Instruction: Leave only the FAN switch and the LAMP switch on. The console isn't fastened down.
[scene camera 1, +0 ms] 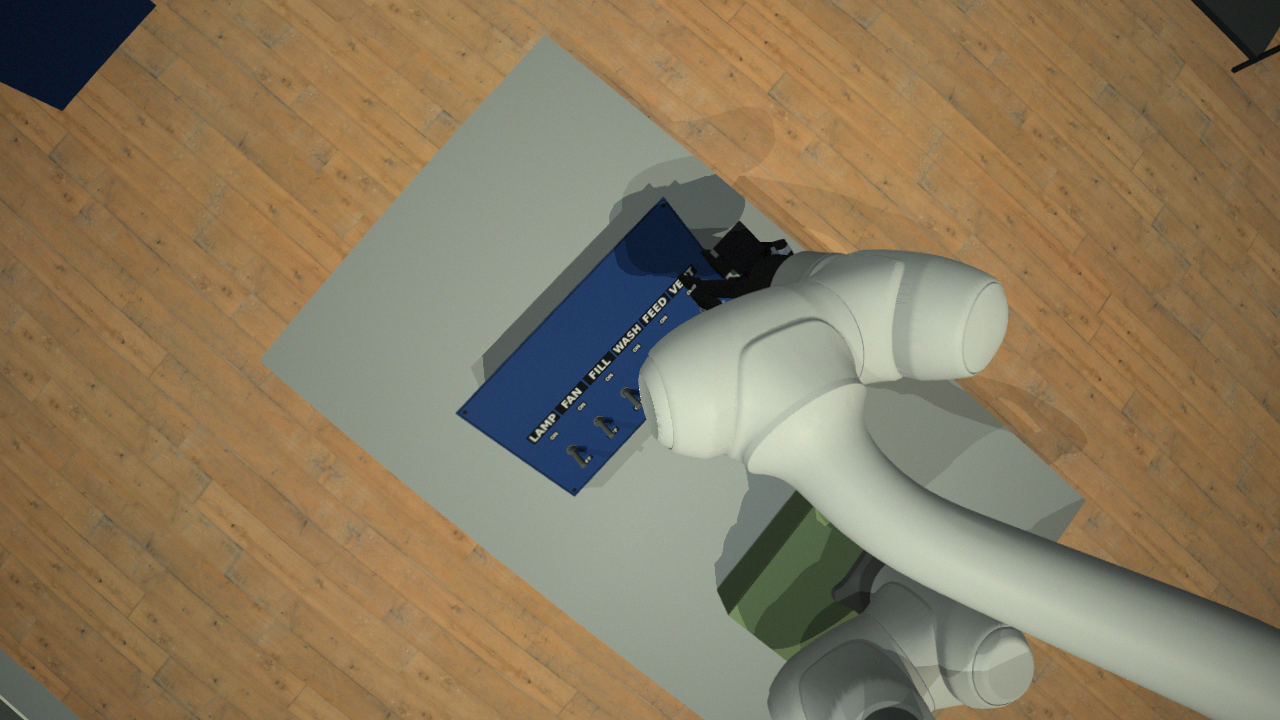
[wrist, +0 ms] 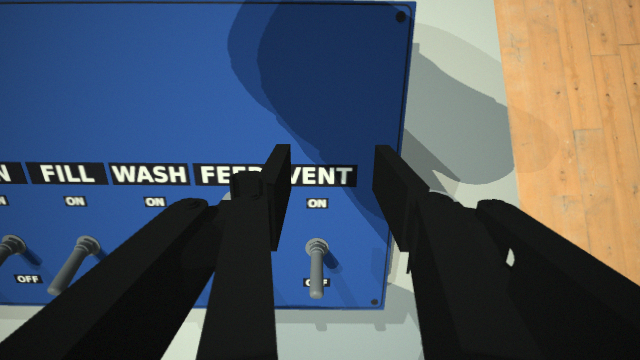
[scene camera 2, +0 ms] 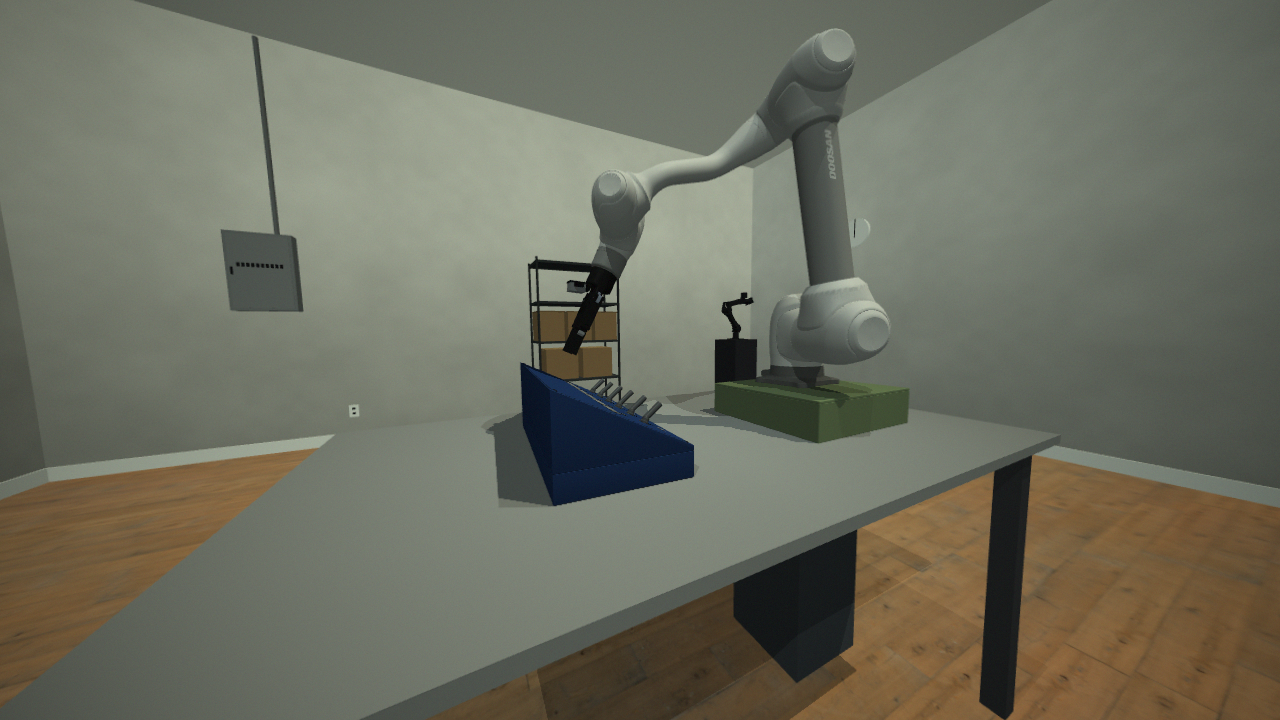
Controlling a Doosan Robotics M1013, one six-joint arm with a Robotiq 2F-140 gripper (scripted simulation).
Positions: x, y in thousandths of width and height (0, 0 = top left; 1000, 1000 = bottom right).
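I find my gripper in scene camera 1 (543, 374), and it is there in scene camera 2 (445, 490) and in the wrist view (520, 465) too. A blue wedge-shaped console is also part of the scene. The console appears in the wrist view (184, 326), in scene camera 1 (427, 553) and in scene camera 2 (457, 622).
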